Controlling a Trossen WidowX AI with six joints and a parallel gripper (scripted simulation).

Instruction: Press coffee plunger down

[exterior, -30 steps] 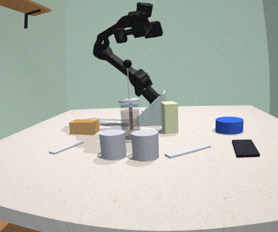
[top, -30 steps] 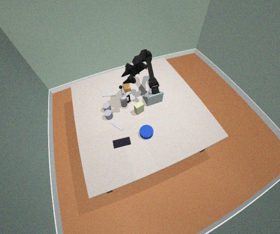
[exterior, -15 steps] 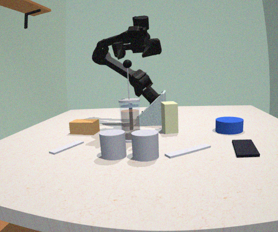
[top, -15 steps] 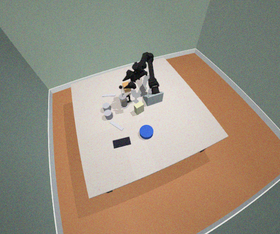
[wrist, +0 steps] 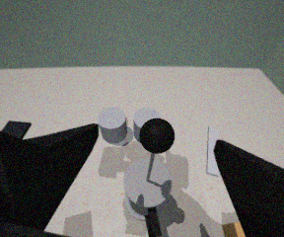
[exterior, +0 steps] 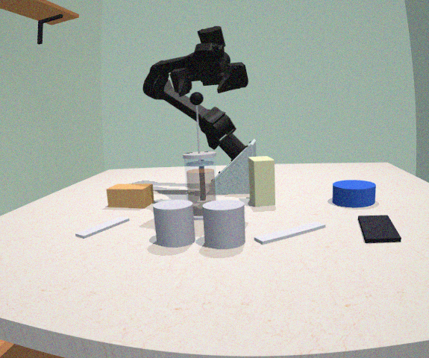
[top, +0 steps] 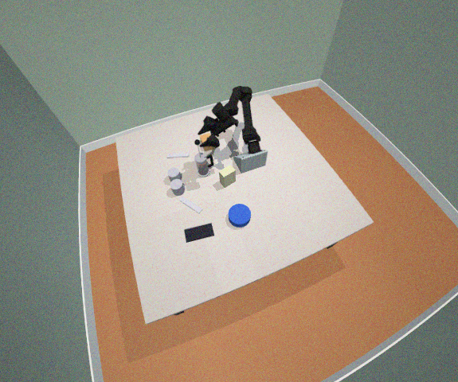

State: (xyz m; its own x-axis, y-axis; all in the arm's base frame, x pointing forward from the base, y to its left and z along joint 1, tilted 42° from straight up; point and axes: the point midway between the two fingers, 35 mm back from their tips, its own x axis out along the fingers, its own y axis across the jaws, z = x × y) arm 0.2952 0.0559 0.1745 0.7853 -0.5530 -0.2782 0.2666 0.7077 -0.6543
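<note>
Right now my gripper tip is 150 mm above the coffee press and 10 mm past it. The rest, counted from my gripper tip: orange block: 250 mm below, 210 mm to the right, 110 mm behind; pale yellow block: 220 mm below, 140 mm to the left, 90 mm behind; blue disc: 370 mm to the left, 250 mm below, 40 mm behind.
</note>
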